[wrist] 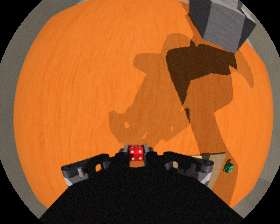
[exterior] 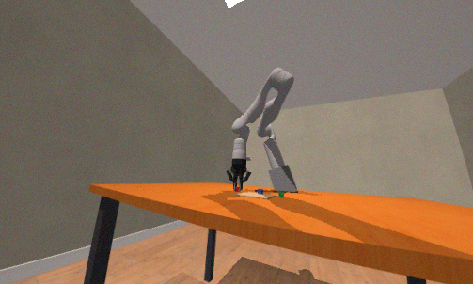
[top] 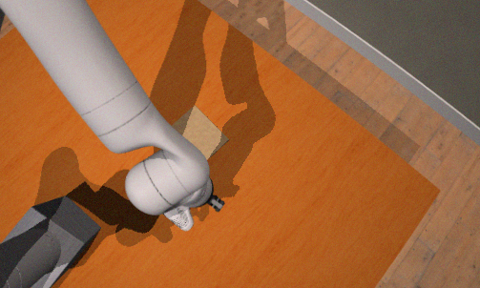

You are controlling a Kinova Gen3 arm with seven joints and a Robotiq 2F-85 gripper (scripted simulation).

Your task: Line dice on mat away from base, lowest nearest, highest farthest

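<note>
The tan mat is 110 mm to the left of my hand, 100 mm ahead of it and 20 mm below it. From my hand the other things lie so: green die: 210 mm to the left, 90 mm ahead, 10 mm below; then blue die: 120 mm to the left, 50 mm ahead, 10 mm below; then red die: 10 mm below.
</note>
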